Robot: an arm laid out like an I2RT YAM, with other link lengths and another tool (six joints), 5 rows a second.
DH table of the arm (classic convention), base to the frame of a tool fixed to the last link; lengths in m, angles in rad. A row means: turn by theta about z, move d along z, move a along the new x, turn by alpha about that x. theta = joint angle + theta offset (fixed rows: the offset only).
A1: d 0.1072; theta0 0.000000; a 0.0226; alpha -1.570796
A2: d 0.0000; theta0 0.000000; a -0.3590; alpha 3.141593
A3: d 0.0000; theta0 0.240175; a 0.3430; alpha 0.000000
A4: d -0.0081; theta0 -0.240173; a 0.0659; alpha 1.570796
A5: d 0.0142; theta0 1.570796; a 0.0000; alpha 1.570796
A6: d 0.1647; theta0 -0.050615; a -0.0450; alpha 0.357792
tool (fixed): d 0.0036; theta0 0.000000; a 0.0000; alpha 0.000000
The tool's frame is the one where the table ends.
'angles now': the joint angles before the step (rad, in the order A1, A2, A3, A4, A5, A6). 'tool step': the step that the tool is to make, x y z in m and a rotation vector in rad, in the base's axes. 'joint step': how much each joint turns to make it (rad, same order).
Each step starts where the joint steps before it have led.
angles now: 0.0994 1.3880 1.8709 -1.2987 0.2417 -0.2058
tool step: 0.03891 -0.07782 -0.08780 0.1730 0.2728 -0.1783
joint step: -0.2888 0.1427 -0.0842 -0.0546 -0.1927 0.0042
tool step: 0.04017 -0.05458 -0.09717 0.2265 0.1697 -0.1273
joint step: -0.1698 0.1758 -0.1031 0.0546 -0.1751 0.0221
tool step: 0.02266 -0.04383 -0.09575 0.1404 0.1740 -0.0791
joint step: -0.0904 0.2080 -0.0281 0.0205 -0.0614 -0.0023
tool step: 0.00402 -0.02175 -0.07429 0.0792 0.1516 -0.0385
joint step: -0.0377 0.1644 -0.0001 -0.0064 -0.0023 0.0008
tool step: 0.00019 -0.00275 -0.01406 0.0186 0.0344 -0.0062
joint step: -0.0050 0.0366 0.0076 -0.0099 -0.0004 0.0012
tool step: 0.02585 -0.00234 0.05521 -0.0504 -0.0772 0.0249
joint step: 0.0229 -0.0046 0.1713 -0.0843 0.0092 -0.0009
